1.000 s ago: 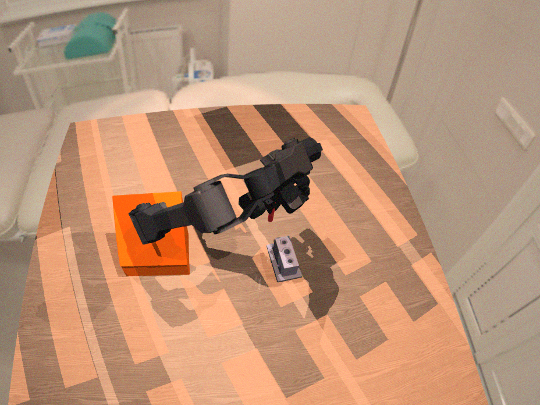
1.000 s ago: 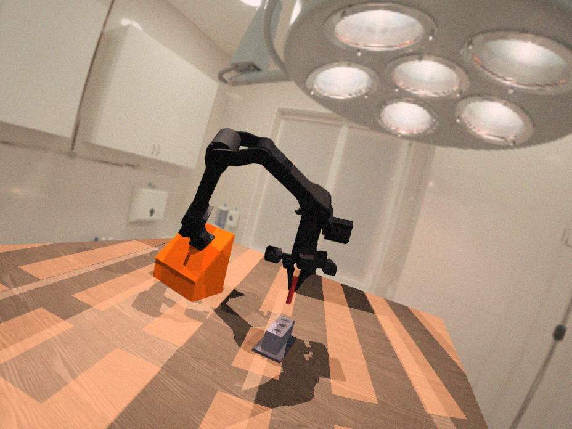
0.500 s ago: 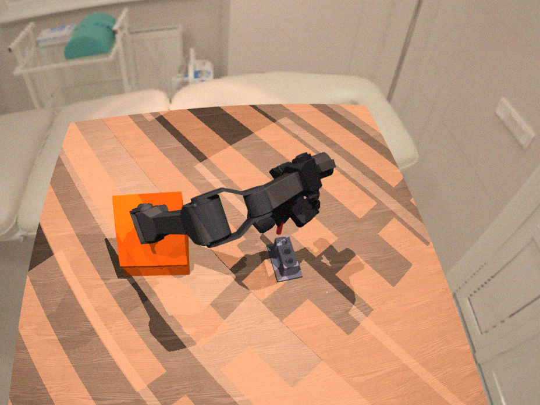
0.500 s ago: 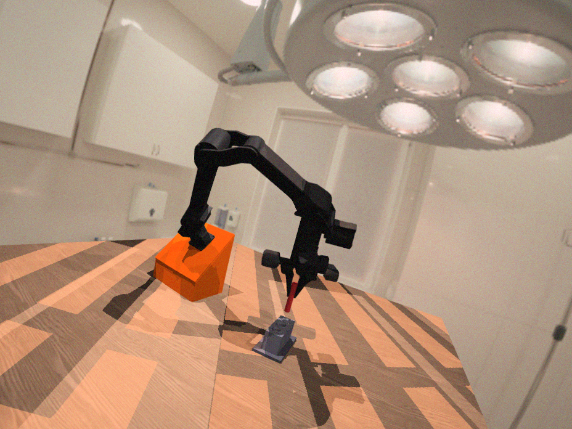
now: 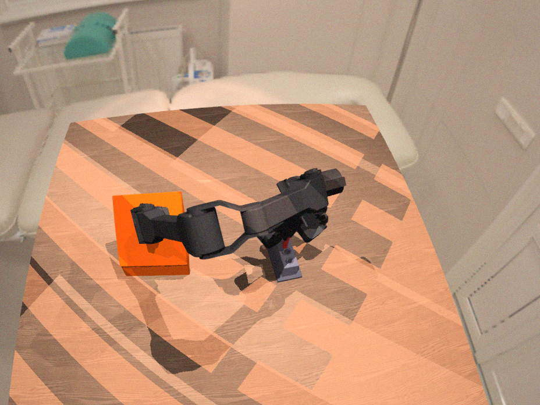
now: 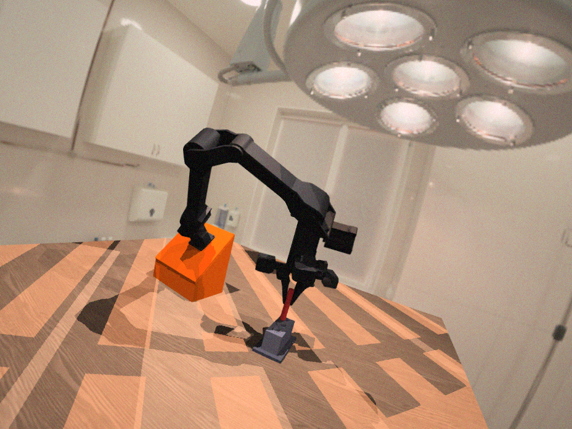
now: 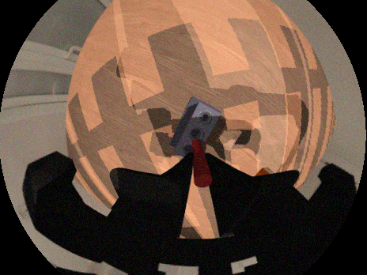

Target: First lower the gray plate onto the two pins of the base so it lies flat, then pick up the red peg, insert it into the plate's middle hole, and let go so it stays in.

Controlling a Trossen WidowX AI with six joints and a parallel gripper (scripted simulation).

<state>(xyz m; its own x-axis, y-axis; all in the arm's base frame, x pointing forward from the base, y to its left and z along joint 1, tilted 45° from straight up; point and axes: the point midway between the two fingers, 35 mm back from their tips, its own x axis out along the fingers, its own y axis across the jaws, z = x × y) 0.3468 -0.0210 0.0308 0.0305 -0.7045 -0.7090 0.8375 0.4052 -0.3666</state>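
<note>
My gripper tip is 10 mm short of the gray plate, 10 mm to the left of it and 60 mm above it. The rest, counted from my gripper tip: base: 10 mm to the right, 100 mm below; then red peg: right at my gripper tip.
</note>
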